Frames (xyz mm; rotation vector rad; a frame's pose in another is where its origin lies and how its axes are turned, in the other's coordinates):
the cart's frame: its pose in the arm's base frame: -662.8 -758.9 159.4 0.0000 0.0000 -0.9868
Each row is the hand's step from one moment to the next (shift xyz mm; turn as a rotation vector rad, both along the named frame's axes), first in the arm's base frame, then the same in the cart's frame.
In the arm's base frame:
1: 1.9 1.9 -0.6 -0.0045 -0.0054 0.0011
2: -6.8 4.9 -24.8 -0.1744 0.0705 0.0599
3: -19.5 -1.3 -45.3 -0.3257 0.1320 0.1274
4: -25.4 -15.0 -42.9 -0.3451 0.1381 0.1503
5: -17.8 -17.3 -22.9 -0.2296 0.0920 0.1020
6: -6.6 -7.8 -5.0 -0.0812 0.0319 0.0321
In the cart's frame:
1: -0.5 2.6 -0.6 0.0020 -0.0067 0.0011
2: -7.8 -3.0 -24.8 -0.1550 -0.1066 0.0599
3: -9.7 -17.0 -45.3 -0.2897 -0.1989 0.1274
4: -1.5 -29.5 -42.9 -0.3055 -0.2118 0.1503
5: 4.6 -24.4 -22.9 -0.2033 -0.1408 0.1020
6: 2.9 -9.8 -5.0 -0.0714 -0.0502 0.0321

